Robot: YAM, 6 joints.
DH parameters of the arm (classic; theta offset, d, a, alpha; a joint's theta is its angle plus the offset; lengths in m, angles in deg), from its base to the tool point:
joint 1: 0 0.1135 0.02 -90
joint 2: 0 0 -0.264 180
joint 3: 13.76 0 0.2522 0
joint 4: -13.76 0 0.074 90
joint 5: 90 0 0 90
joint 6: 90 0.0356 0 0
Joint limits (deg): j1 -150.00..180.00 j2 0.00..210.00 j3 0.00..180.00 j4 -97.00..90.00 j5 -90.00..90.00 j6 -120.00..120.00
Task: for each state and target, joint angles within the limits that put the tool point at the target. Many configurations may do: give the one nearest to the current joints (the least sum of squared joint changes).
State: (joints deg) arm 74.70 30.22 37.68 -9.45 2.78 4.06
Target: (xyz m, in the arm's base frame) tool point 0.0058 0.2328 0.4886
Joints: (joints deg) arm 88.66 63.01 74.76 4.82 0.57 4.06
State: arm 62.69 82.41 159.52 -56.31 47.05 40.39
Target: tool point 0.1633 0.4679 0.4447
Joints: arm 73.38 131.62 155.32 -34.82 39.59 40.39
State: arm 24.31 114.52 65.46 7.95 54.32 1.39
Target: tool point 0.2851 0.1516 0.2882
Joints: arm 33.36 83.19 57.32 4.03 57.96 1.39
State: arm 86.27 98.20 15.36 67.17 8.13 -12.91
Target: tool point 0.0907 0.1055 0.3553
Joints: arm 53.54 47.39 22.58 87.28 16.74 -12.91
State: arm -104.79 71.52 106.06 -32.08 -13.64 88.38
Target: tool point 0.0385 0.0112 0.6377
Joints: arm -131.42 51.69 120.57 -28.06 -37.08 88.38
